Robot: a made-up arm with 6 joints. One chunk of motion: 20 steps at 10 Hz.
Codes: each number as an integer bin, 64 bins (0 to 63) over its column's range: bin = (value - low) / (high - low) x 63, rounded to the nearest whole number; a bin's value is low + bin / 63 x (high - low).
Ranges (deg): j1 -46..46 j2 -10..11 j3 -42..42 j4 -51..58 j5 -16..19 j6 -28..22
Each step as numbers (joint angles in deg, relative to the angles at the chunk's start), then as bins.
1 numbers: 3.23 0.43 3.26 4.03 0.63 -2.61
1 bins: 34 31 34 32 30 32
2 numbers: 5.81 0.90 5.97 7.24 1.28 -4.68
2 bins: 35 33 36 34 31 29
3 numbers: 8.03 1.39 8.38 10.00 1.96 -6.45
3 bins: 37 34 38 35 32 27
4 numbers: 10.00 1.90 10.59 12.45 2.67 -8.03
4 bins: 38 36 39 37 34 25
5 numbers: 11.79 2.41 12.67 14.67 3.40 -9.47
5 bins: 40 37 41 38 35 23
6 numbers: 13.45 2.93 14.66 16.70 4.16 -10.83
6 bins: 41 39 42 39 36 22
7 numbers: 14.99 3.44 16.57 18.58 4.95 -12.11
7 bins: 42 40 44 40 38 20
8 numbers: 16.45 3.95 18.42 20.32 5.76 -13.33
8 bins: 43 42 45 41 39 18
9 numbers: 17.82 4.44 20.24 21.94 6.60 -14.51
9 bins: 44 43 47 42 41 17
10 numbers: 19.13 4.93 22.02 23.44 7.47 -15.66
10 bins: 45 45 48 43 42 16
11 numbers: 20.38 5.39 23.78 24.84 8.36 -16.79
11 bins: 45 46 49 44 44 14
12 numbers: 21.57 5.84 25.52 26.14 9.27 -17.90
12 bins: 46 48 51 45 45 13
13 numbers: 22.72 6.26 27.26 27.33 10.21 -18.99
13 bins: 47 49 52 45 47 11
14 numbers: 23.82 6.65 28.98 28.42 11.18 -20.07
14 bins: 48 50 53 46 49 10
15 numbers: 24.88 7.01 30.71 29.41 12.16 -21.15
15 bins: 49 51 55 46 51 9
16 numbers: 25.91 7.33 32.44 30.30 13.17 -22.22
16 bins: 49 52 56 47 53 7
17 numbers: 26.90 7.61 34.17 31.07 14.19 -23.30
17 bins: 50 53 57 47 54 6
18 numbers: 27.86 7.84 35.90 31.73 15.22 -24.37
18 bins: 51 54 58 48 56 5
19 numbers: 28.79 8.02 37.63 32.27 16.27 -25.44
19 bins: 51 54 60 48 58 3
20 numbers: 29.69 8.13 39.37 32.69 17.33 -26.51
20 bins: 52 54 61 48 60 2
